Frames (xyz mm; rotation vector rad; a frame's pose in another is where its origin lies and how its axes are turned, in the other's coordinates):
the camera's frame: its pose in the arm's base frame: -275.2 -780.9 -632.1 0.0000 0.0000 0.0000
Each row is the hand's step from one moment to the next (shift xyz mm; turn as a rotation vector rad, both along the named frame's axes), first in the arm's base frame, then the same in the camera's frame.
Working: the arm's base frame: its pose in the camera's frame: 275.2 780.9 632.1 0.0000 0.0000 0.0000

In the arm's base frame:
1: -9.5 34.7 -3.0 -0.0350 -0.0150 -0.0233
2: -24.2 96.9 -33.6 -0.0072 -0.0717 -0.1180
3: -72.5 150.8 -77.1 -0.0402 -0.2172 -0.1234
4: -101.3 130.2 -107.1 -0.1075 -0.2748 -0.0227
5: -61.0 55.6 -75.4 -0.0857 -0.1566 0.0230
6: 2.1 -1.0 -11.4 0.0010 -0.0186 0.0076
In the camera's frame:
1: -9.5 34.7 -3.0 -0.0350 -0.0150 -0.0233
2: -24.2 96.9 -33.6 -0.0072 -0.0717 -0.1180
3: -72.5 150.8 -77.1 -0.0402 -0.2172 -0.1234
4: -101.3 130.2 -107.1 -0.1075 -0.2748 -0.0227
5: -61.0 55.6 -75.4 -0.0857 -0.1566 0.0230
6: 2.1 -1.0 -11.4 0.0010 -0.0186 0.0076

